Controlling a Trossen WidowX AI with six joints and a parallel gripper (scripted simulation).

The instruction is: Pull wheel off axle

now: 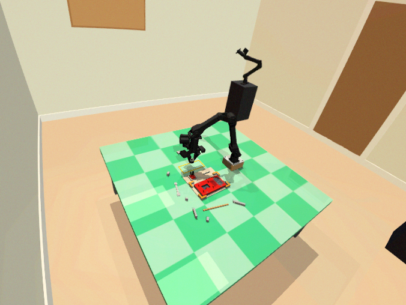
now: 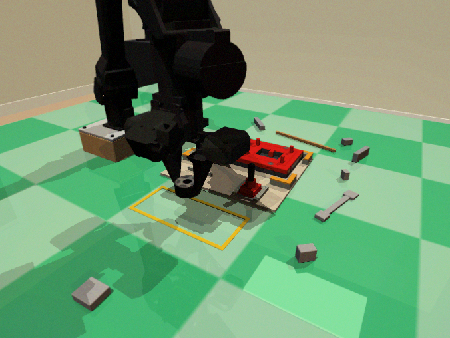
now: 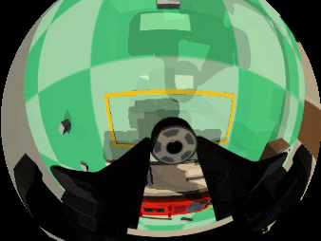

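Right now my gripper tip is right at the dark wheel. Round my gripper tip: thin orange rod 400 mm to the left, 60 mm ahead, 50 mm below.
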